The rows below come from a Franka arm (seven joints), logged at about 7 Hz.
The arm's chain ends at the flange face. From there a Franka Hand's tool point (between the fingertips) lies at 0.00 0.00 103.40 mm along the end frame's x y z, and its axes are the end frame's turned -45 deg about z.
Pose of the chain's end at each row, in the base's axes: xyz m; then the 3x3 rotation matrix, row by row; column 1 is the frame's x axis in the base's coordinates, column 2 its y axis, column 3 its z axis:
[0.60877, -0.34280, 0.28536], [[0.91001, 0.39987, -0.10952], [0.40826, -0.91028, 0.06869], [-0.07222, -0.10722, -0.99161]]
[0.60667, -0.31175, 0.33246], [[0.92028, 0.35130, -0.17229], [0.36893, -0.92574, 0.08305], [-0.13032, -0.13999, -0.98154]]
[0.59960, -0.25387, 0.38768], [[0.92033, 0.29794, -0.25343], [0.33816, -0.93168, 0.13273], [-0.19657, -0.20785, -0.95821]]
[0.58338, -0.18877, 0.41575], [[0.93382, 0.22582, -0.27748], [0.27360, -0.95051, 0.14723], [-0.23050, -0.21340, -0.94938]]
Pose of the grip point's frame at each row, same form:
[0.59745, -0.33570, 0.18283], [[0.36072, 0.92623, -0.10952], [0.93235, -0.35498, 0.06869], [0.02475, -0.12688, -0.99161]]
[0.58886, -0.30316, 0.23097], [[0.40233, 0.89914, -0.17229], [0.91547, -0.39372, 0.08305], [0.00684, -0.19114, -0.98154]]
[0.57340, -0.24015, 0.28860], [[0.44010, 0.86145, -0.25343], [0.89791, -0.41968, 0.13273], [0.00798, -0.28597, -0.95821]]
[0.55469, -0.17355, 0.31758], [[0.50063, 0.81999, -0.27748], [0.86558, -0.47865, 0.14723], [-0.01209, -0.31388, -0.94938]]

